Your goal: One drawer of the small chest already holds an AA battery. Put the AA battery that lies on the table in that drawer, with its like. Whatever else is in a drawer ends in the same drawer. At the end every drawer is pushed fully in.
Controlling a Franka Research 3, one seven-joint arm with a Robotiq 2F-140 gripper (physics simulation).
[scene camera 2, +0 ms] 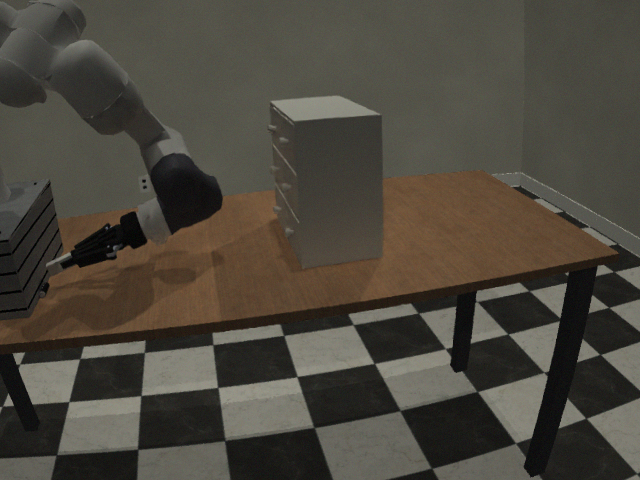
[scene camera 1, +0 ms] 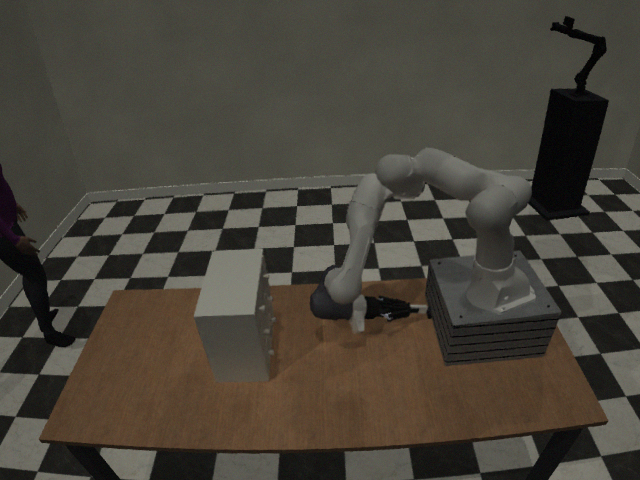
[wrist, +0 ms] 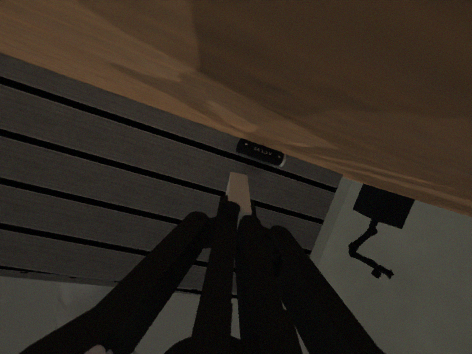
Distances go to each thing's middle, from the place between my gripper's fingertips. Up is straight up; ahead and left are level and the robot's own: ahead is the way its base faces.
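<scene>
Relative to the AA battery (wrist: 246, 147), my gripper is now 40 mm above it, 20 mm to the left of it and 20 mm past it.
</scene>
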